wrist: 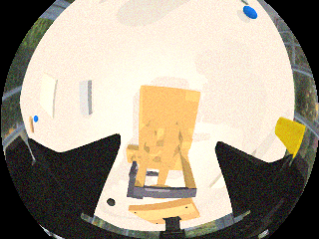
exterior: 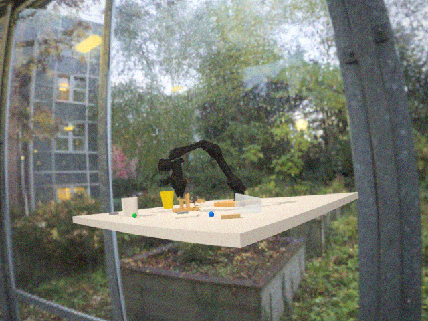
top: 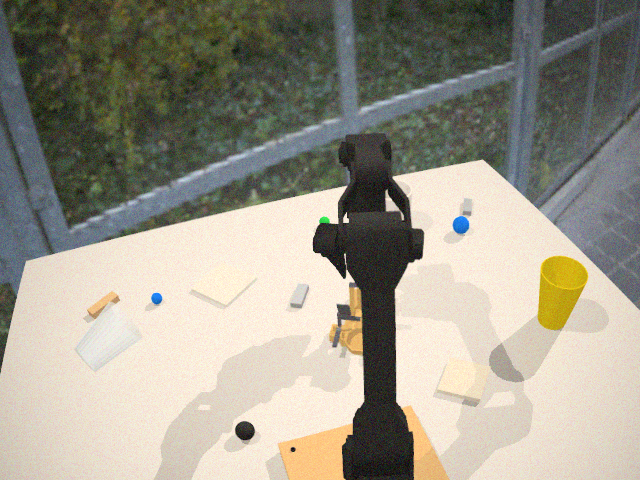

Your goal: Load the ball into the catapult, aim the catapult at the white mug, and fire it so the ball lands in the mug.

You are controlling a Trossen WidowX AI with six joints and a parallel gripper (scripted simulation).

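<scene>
Now: the black ball 23 cm behind my gripper tip, 27 cm to the left of it and 6 cm below it. Also, from my gripper tip: tan square tile 22 cm behind, 11 cm to the right, 8 cm below; then wooden catapult 6 cm behind, 4 cm to the left, 3 cm below; then white mug 26 cm ahead, 13 cm to the right, 5 cm below.
</scene>
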